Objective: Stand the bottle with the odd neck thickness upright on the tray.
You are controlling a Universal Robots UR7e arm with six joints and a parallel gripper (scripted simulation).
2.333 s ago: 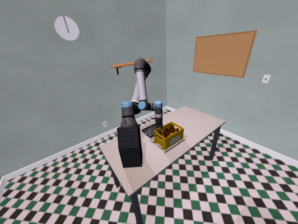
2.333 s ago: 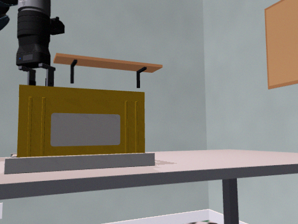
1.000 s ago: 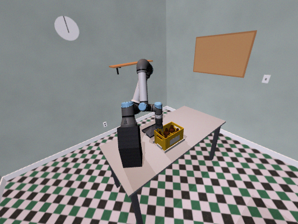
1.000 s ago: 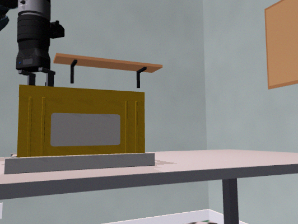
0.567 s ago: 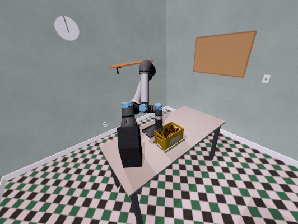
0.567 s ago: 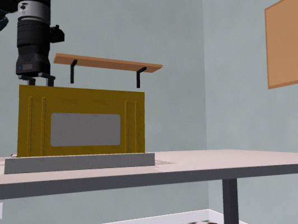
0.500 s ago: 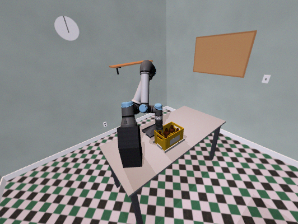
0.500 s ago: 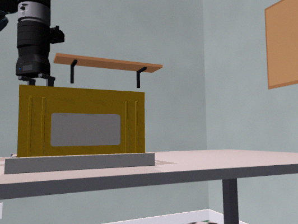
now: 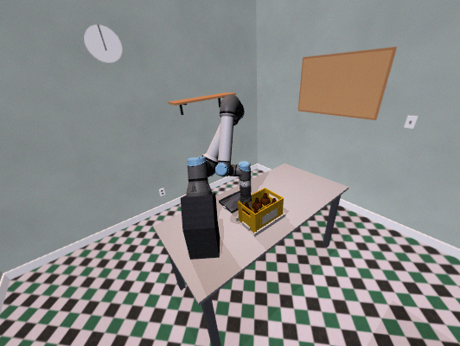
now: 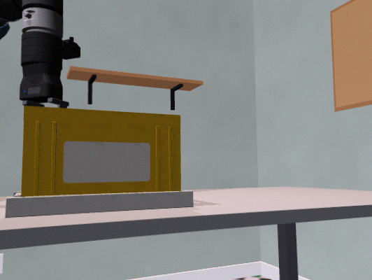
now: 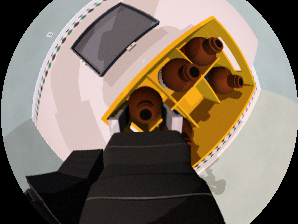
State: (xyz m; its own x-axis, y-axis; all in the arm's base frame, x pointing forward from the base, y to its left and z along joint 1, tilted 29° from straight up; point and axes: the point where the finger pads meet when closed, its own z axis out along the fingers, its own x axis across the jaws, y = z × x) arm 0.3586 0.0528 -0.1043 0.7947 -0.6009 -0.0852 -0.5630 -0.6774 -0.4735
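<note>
Now: the crate 10 cm ahead of my hand, 8 cm below it and 3 cm to the right of it. Also, from my hand: dark tray: 25 cm to the left, 15 cm below, 5 cm ahead; then brown bottle: 18 cm ahead, 7 cm below, 3 cm to the left.
</note>
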